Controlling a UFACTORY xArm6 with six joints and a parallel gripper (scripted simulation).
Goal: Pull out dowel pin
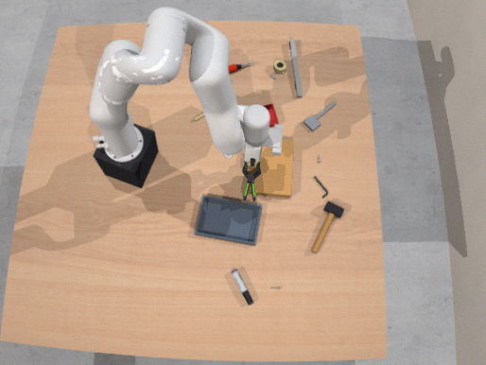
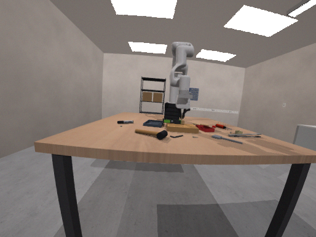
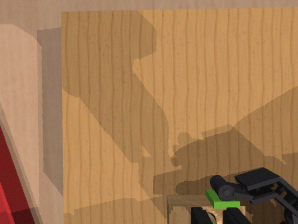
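The dowel pin lies 2 cm below my hand. Round my hand: small wooden block 5 cm below; red tray 17 cm to the left, 9 cm below, 4 cm ahead; dark grey tray 18 cm to the right, 11 cm behind, 8 cm below.
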